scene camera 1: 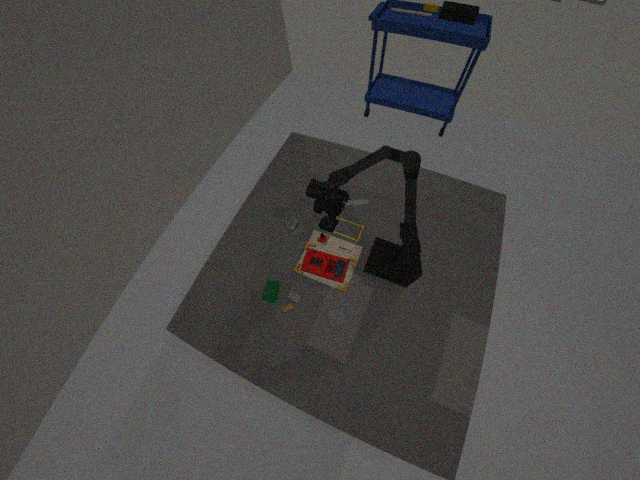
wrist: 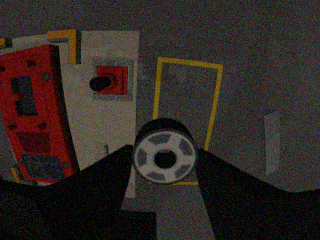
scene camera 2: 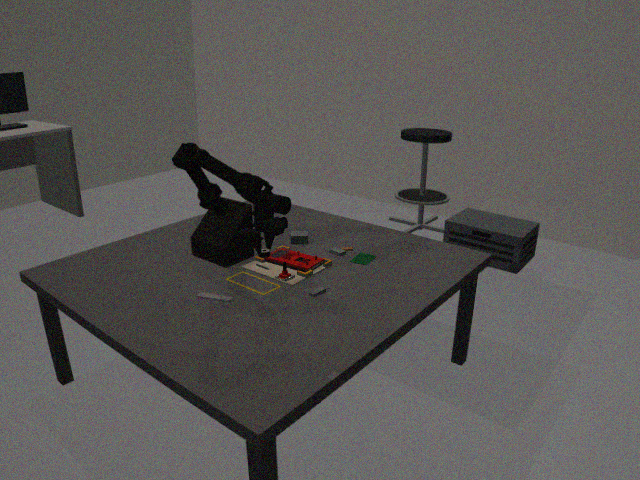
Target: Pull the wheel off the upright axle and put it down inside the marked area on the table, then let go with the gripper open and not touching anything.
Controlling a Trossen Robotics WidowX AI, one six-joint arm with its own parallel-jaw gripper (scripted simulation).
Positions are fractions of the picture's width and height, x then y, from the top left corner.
Scene:
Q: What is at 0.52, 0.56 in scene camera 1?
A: A red plate.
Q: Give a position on a red plate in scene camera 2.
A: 0.46, 0.54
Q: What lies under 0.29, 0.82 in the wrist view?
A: My gripper.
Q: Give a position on a wheel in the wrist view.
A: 0.55, 0.69

